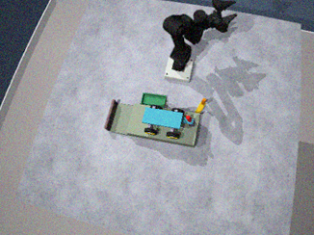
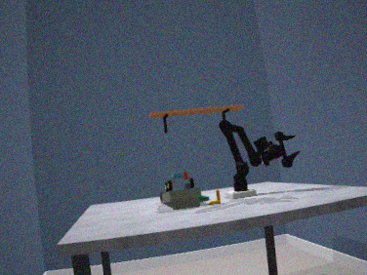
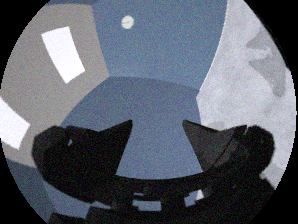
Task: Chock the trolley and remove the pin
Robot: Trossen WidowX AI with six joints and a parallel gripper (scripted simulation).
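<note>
Right now the yellow chock is 44 cm ahead of my gripper tip, 22 cm below it and 6 cm to the right of it. From my gripper tip the other things lie so: red-headed stop pin: 56 cm ahead, 11 cm below, 10 cm to the right; then brown ramp lip: 59 cm ahead, 48 cm to the right, 21 cm below; then trolley: 58 cm ahead, 21 cm to the right, 13 cm below.
</note>
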